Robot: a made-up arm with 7 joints.
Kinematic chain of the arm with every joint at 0, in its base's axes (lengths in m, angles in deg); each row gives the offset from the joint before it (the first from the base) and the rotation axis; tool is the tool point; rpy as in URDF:
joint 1: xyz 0 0 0.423 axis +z
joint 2: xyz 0 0 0 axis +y
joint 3: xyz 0 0 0.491 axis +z
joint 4: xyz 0.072 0 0 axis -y
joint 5: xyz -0.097 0 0.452 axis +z
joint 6: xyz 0 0 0 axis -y
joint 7: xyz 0.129 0 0 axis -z
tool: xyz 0 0 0 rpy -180 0 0
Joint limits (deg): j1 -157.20..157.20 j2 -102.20..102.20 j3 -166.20..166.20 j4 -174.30..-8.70 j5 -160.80..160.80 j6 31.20..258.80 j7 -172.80..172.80
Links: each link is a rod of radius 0.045 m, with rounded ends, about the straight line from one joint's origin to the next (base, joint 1, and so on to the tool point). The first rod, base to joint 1, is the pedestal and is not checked.
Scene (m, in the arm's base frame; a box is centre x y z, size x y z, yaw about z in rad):
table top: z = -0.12
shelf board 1: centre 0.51 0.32 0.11 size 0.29 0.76 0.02 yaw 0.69
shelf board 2: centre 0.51 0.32 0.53 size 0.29 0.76 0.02 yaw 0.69
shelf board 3: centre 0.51 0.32 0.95 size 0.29 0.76 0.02 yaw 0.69
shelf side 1: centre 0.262 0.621 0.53 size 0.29 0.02 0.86 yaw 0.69
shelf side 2: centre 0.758 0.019 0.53 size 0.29 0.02 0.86 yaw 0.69
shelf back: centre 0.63 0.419 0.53 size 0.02 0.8 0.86 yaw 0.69
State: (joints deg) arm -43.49 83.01 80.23 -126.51 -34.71 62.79 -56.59
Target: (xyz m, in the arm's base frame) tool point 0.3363 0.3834 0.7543
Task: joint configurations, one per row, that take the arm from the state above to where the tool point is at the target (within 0.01 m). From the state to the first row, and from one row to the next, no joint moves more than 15 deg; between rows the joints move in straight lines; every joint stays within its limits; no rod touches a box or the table.
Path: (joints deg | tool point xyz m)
1: -39.95 89.25 87.51 -137.66 -28.90 58.39 -58.81 | 0.3840 0.2999 0.3709
2: -36.41 95.49 94.79 -148.81 -23.08 53.99 -61.03 | 0.2518 0.2921 0.4226
3: -32.87 101.73 102.06 -159.96 -17.27 49.59 -63.25 | 0.1389 0.2385 0.4599
4: -34.60 93.52 115.22 -154.82 -20.96 54.31 -61.03 | 0.1823 0.2542 0.5404
5: -36.33 85.31 128.37 -149.68 -24.64 59.03 -58.81 | 0.1950 0.2552 0.6432
6: -38.05 77.10 141.52 -144.54 -28.33 63.75 -56.59 | 0.1669 0.2435 0.7543
7: -34.63 72.53 131.32 -134.91 -30.12 65.98 -56.59 | 0.2481 0.3171 0.7642
8: -31.20 67.97 121.13 -125.28 -31.91 68.22 -56.59 | 0.3363 0.3834 0.7543

